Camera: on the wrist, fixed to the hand. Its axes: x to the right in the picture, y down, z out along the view.
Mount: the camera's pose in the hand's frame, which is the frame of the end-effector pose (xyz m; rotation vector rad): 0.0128 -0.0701 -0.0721 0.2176 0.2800 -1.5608
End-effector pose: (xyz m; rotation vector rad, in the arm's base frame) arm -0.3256 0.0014 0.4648 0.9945 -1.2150 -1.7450
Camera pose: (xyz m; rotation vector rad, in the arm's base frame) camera -0.2764 -0.0184 0.3784 -2.0530 0.2177 1.8352
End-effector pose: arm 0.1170 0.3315 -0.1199 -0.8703 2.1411 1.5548
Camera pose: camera 0.1587 0.2457 -0.1542 -1.9726 0.9614 0.3629
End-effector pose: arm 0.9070 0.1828 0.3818 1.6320 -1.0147 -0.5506
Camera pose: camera 0.9935 0.2149 0.3399 2.3996 0.6381 -1.1506
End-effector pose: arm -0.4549 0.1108 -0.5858 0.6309 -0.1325 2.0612
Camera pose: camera -0.4303 0.1832 -0.6523 0.3263 0.5877 0.6085
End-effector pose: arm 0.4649 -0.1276 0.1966 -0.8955 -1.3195 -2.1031
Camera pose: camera 0.3880 -0.1655 0.1425 -0.6214 1.6441 1.8972
